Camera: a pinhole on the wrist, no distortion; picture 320 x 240 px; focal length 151.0 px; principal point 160.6 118.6 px. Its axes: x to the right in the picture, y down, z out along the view. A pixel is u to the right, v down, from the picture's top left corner.
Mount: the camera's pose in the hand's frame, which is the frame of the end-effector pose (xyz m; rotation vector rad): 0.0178 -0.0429 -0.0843 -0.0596 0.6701 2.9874
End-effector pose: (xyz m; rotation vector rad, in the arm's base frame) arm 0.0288 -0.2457 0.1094 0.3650 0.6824 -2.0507
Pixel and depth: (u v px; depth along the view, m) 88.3 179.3 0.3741
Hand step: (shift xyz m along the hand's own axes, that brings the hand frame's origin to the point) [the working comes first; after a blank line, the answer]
In the camera's frame: -0.1791 0.1504 0.3741

0.1756 -0.0307 0.3275
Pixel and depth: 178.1 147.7 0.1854
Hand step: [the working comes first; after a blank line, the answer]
In the camera's frame: 0.0215 0.0357 0.1854

-0.0105 0.0057 0.0972
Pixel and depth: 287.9 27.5 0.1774
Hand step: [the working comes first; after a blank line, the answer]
In the camera's frame: 0.1496 -0.1070 0.1774

-0.1256 0.1398 0.0223
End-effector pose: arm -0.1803 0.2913 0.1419 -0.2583 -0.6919 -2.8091
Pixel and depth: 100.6 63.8 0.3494
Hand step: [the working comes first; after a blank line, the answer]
In the camera's frame: -0.1388 -0.1268 0.3494

0.1598 0.2113 0.1852
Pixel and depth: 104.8 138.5 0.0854
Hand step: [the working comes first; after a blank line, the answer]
In the camera's frame: -0.0316 0.0113 0.0854

0.0465 -0.0187 -0.0006
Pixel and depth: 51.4 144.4 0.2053
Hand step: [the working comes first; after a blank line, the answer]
In the camera's frame: -0.1485 0.0351 0.2053

0.1585 0.0031 0.1243
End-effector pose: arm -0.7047 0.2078 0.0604 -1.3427 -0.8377 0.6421
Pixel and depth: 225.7 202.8 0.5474
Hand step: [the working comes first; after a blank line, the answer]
In the camera's frame: 0.2360 0.3052 0.5474

-0.2547 -0.0675 0.5269
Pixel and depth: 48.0 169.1 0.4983
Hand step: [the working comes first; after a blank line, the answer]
In the camera's frame: -0.3716 0.1666 0.4983

0.3634 -0.0055 0.4573
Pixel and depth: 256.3 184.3 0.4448
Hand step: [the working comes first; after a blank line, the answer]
In the camera's frame: 0.2819 0.1935 0.4448

-0.2888 -0.0076 0.3843
